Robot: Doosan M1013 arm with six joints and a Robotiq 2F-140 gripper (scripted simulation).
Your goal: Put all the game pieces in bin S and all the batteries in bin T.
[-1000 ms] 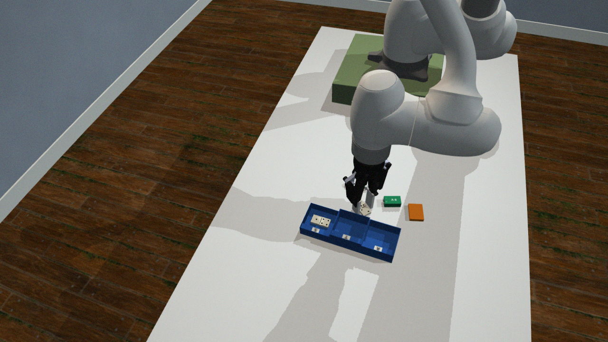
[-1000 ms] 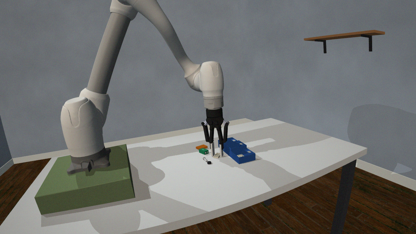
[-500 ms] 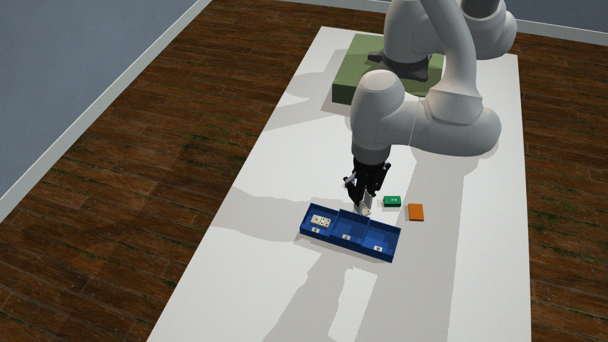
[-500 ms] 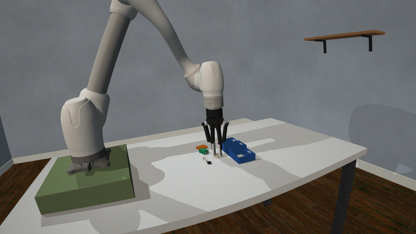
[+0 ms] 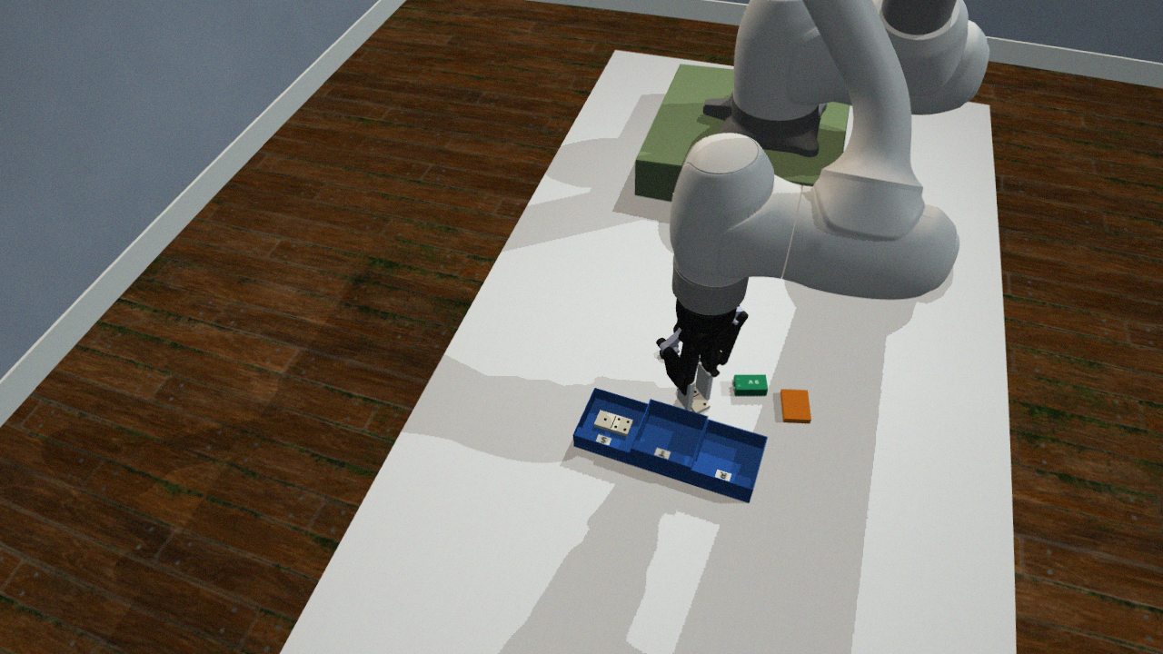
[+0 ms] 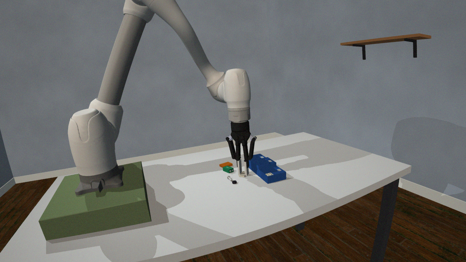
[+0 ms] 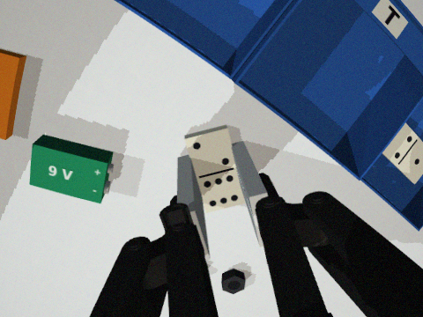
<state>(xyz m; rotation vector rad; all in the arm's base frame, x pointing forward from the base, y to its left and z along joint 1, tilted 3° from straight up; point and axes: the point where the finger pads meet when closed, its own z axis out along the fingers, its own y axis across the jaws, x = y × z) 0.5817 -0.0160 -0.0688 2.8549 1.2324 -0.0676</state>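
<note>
Now: the green 9 V battery 70 mm to the left of my hand, 40 mm behind it and 30 mm below it. Round my hand: grey bolt: 70 mm behind, 30 mm below, 10 mm to the right; then blue three-compartment bin: 90 mm ahead, 10 mm to the right, 10 mm below; then cream domino: 30 mm below.
</note>
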